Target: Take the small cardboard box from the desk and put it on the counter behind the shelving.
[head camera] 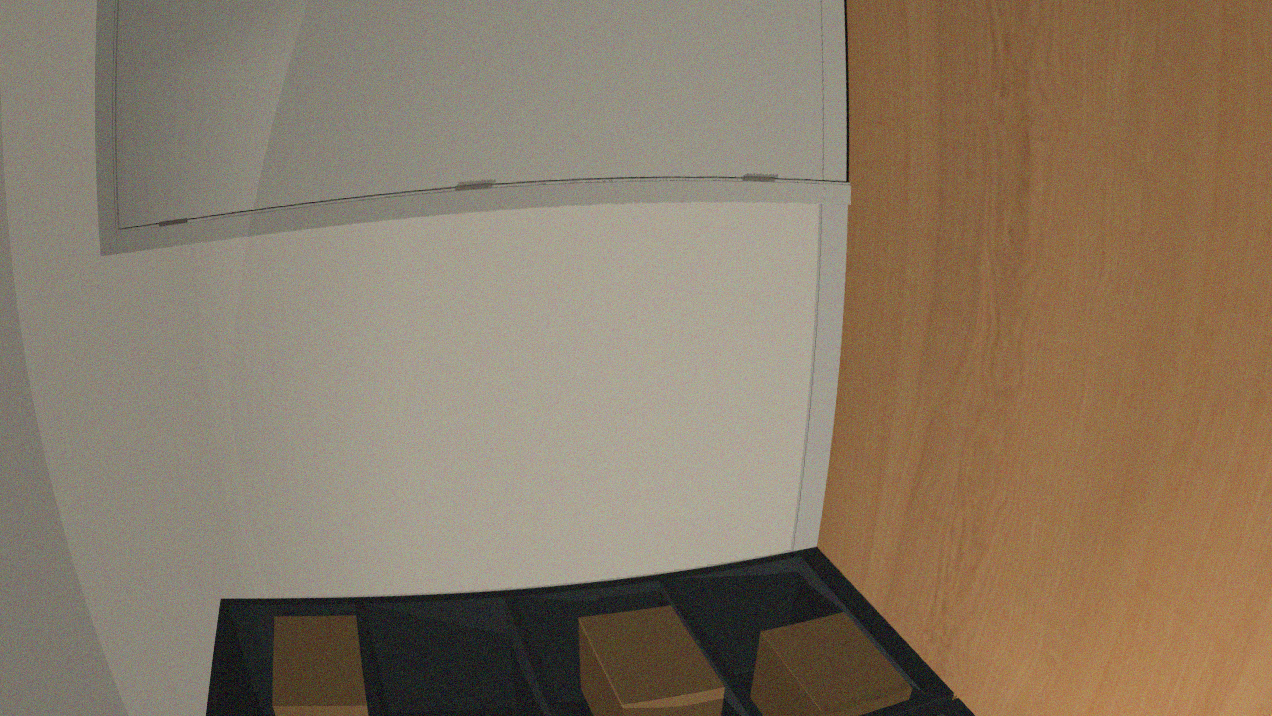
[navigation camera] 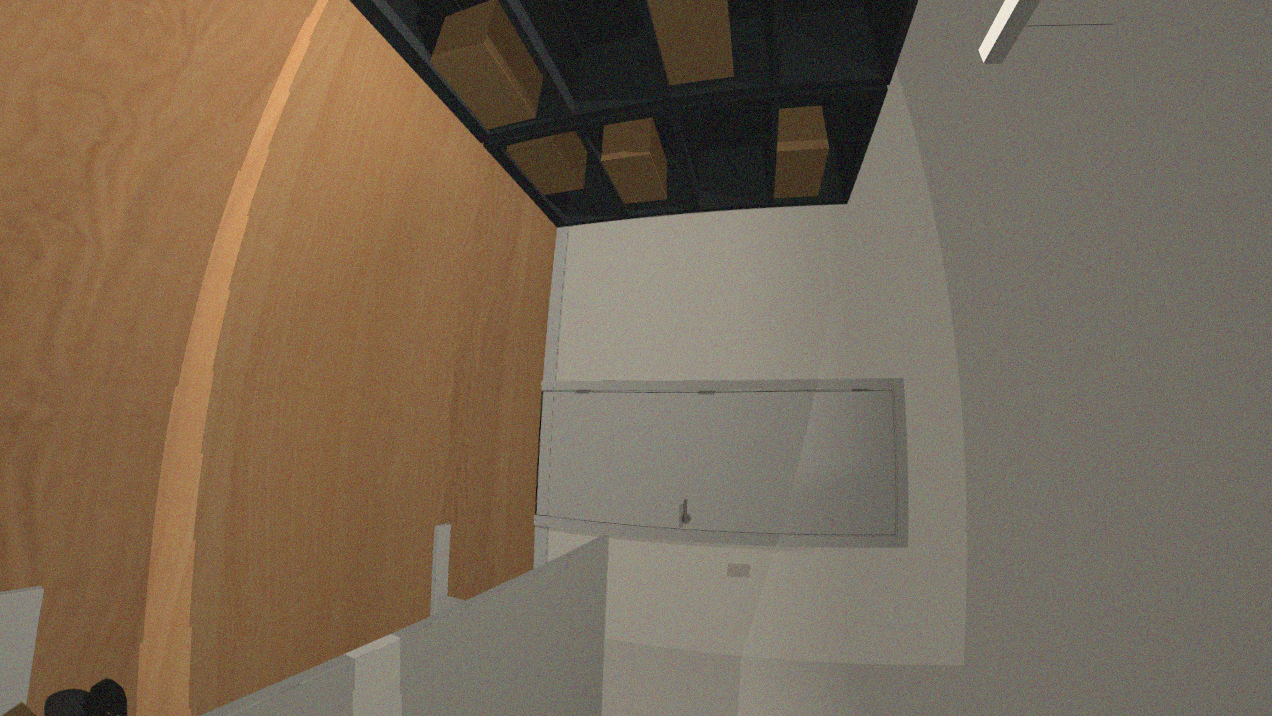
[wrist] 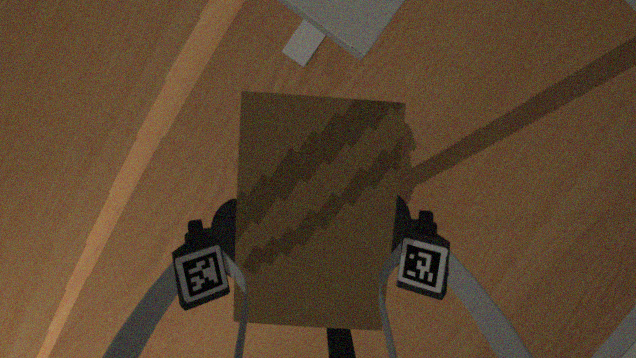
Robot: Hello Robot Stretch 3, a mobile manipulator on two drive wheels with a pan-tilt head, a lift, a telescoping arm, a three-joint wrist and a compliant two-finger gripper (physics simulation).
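Places are measured from the robot's base along level axes (x left, y back, z up), in millimetres.
Pixels of known places: gripper, fingertip midpoint: (wrist: 310, 222).
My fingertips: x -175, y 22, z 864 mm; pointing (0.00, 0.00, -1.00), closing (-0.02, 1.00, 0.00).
Observation:
Behind a point stands the place of what it marks.
The small cardboard box (wrist: 320, 165) {x -215, y 26, z 918 mm} is held between the two fingertips of my gripper (wrist: 310, 222) {x -175, y 22, z 864 mm} in the wrist view, with wood floor showing around and beyond it. The fingertips press on its left and right sides. Dark rounded parts of my arm's end show at the lower left corner of the navigation view, beside a small brown corner. The black shelving (head camera: 289, 603) {x -78, y -2746, z 1663 mm} (navigation camera: 756, 207) {x -89, y -2759, z 1345 mm} holds several larger cardboard boxes; it is at the bottom of the head view and the top of the navigation view. I cannot make out the counter behind it.
A grey door (head camera: 551, 97) {x -1215, y -2003, z 837 mm} (navigation camera: 747, 453) {x -1312, y -1938, z 1250 mm} is set in the pale wall. A large grey panel-like piece of furniture (navigation camera: 534, 631) is at the bottom of the navigation view. A grey slab edge (wrist: 360, 25) {x -313, y 71, z 720 mm} with a short light piece (wrist: 304, 44) lies beyond the held box.

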